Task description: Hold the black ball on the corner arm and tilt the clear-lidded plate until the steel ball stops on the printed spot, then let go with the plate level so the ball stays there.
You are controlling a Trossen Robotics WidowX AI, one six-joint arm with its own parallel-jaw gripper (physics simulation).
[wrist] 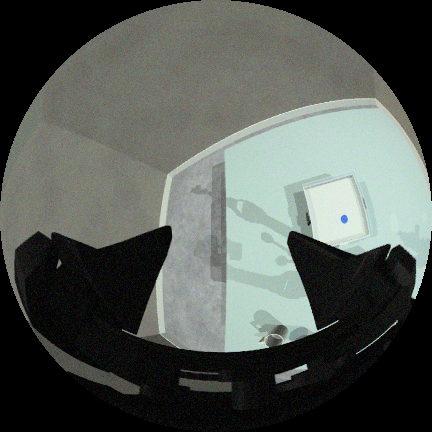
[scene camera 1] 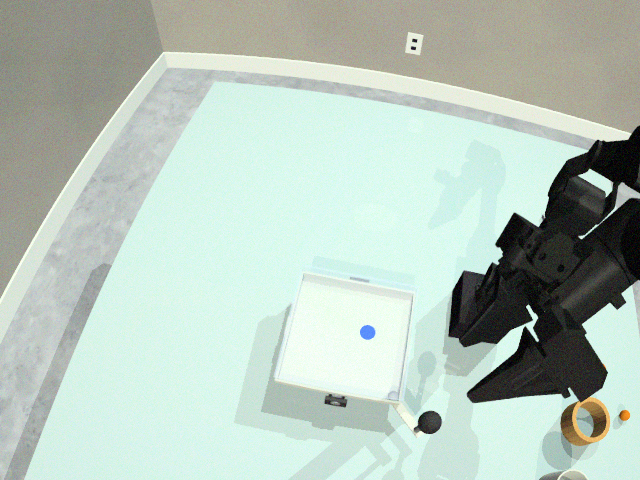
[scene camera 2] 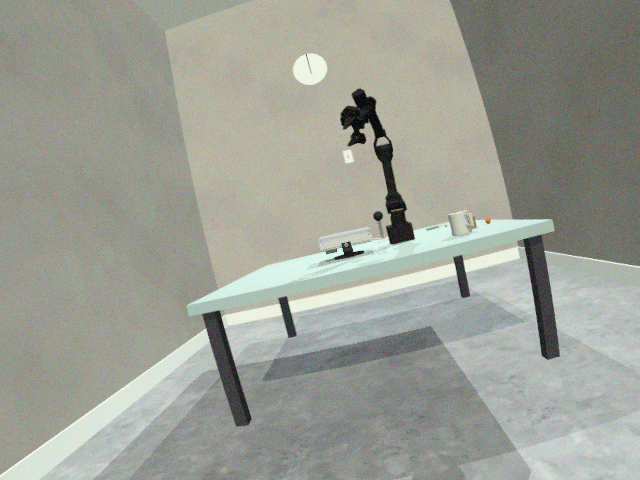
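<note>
The square white plate with its clear lid sits on a black stand. Its blue printed spot is right of the middle in scene camera 1. The steel ball shows faintly in the corner beside the corner arm, away from the spot. The black ball tops that arm; it is not visible in the wrist view. My gripper is open and empty, high above the table, apart from the black ball.
An orange-brown ring-shaped holder, a small orange ball and a pale mug stand on the pale green table, across from the plate. My arm's base stands near the black ball.
</note>
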